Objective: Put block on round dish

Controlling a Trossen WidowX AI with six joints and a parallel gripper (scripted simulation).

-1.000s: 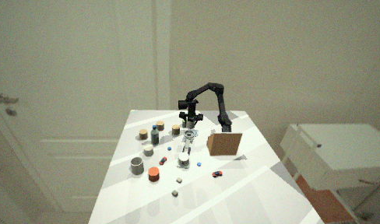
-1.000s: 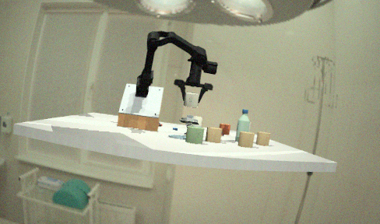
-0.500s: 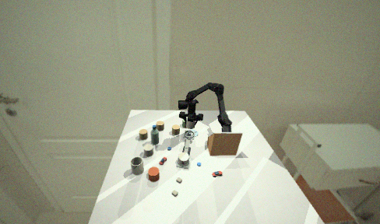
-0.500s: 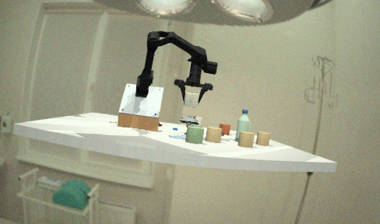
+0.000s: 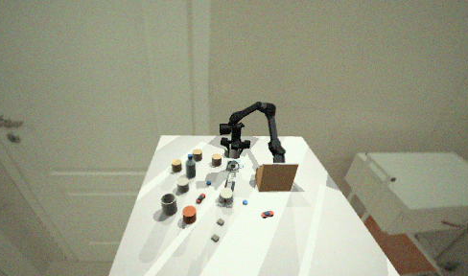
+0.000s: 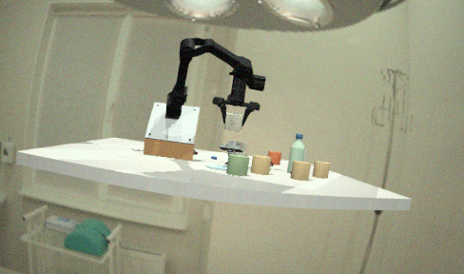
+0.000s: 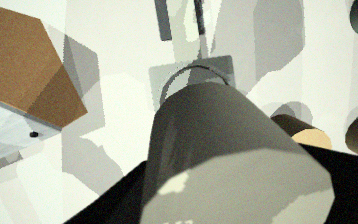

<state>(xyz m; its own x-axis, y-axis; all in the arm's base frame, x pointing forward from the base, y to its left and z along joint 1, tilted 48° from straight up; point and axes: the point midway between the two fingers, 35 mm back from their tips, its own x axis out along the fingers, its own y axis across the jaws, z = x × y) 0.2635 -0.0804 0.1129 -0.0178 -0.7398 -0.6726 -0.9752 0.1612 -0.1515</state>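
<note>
Now: gripper tip 40 mm past the light blue round dish, 100 mm to the left of it and 170 mm above it. Also, from my gripper tip: orange cylinder: 280 mm ahead, 380 mm to the left, 130 mm below; bottle: 290 mm ahead, 20 mm to the left, 60 mm below.
</note>
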